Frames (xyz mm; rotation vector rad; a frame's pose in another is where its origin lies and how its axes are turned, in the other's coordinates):
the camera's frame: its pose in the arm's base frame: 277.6 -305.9 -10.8 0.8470 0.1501 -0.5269
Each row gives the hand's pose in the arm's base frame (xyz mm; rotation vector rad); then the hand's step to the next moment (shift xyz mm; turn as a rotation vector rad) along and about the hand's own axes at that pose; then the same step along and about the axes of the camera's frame.
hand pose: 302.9 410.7 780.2 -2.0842 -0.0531 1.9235
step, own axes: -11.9 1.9 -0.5 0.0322 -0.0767 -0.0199
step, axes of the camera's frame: -2.8 4.4 10.9 0.0056 0.0522 -0.0675
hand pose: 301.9 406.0 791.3 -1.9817 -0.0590 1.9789
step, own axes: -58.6 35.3 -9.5 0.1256 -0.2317 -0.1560
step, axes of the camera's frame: 4.2 4.2 68.8 0.1131 0.1782 -0.2219
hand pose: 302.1 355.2 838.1 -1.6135 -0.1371 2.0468
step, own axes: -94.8 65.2 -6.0 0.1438 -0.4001 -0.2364
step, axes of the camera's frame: 18.3 -18.1 112.3 0.1640 0.3334 -0.3140
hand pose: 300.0 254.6 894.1 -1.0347 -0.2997 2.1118
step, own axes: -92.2 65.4 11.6 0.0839 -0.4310 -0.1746
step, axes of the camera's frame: 26.5 -44.1 101.3 0.1338 0.3825 -0.2431
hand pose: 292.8 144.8 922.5 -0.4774 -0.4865 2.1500
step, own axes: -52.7 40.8 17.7 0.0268 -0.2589 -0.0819
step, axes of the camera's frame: 19.7 -38.3 53.9 0.0830 0.2339 -0.1134
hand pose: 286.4 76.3 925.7 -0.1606 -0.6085 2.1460
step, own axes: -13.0 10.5 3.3 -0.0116 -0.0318 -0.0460
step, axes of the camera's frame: 6.9 -11.8 10.2 0.0384 0.0177 -0.0383
